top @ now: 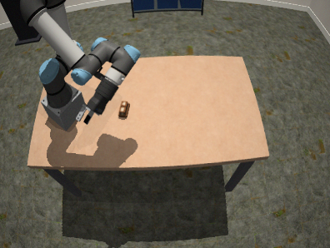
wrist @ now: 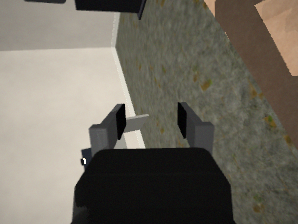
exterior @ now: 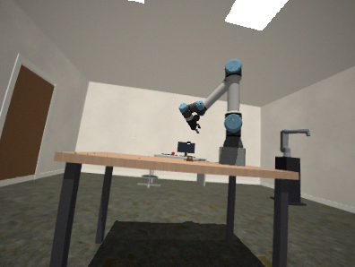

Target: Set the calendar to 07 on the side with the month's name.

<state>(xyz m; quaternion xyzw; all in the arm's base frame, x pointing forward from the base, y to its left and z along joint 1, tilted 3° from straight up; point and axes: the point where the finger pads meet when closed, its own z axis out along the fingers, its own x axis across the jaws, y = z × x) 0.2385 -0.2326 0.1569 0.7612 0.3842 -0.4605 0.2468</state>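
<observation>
My gripper is now 100 mm short of the brown calendar tray, 220 mm to the right of it and 290 mm above it.
</observation>
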